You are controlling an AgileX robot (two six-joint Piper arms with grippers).
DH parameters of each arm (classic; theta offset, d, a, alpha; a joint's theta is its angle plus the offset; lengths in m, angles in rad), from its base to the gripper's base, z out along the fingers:
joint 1: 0 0.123 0 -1.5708
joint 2: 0.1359 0 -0.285 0
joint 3: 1.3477 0 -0.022 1.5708
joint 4: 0 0.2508 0 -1.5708
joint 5: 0 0 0.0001 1.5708
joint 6: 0 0.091 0 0
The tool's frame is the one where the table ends.
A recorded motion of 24 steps. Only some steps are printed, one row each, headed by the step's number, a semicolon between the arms.
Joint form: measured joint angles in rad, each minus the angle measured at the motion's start. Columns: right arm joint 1, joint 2, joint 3, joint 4, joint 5, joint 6; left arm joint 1, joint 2, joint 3, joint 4, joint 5, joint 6.
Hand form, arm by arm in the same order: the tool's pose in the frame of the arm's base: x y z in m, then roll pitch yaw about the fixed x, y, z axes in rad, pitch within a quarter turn. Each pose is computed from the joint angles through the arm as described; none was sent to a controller.
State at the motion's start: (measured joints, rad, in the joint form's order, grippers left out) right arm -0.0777 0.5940 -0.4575 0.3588 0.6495 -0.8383; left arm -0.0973 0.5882 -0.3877 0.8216 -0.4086 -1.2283
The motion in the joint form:
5: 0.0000 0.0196 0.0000 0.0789 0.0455 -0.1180; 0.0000 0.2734 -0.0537 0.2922 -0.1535 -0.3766
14: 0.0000 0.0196 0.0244 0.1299 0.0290 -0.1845; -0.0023 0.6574 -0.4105 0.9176 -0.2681 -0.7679
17: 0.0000 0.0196 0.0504 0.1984 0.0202 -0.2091; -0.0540 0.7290 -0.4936 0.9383 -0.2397 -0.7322
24: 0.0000 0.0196 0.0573 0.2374 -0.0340 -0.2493; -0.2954 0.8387 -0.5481 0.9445 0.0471 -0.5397
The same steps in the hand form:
5: 0.1107 0.0162 0.2643 -2.7147 0.8041 -2.2984; 0.1644 -0.0597 0.2962 -1.6683 0.9784 -2.2485
14: 0.1107 0.0183 0.2588 -2.7057 0.8111 -2.2616; 0.2451 -0.0809 0.3011 -2.2412 0.9269 -2.9636
17: 0.1101 0.0214 0.2530 -2.7621 0.8451 -2.2995; 0.2632 -0.0946 0.3065 -2.3154 0.9773 -3.0701
24: 0.1131 0.0208 0.2549 -2.7032 0.8803 -2.2649; 0.2770 -0.1488 0.2905 -2.8078 1.0974 2.7258

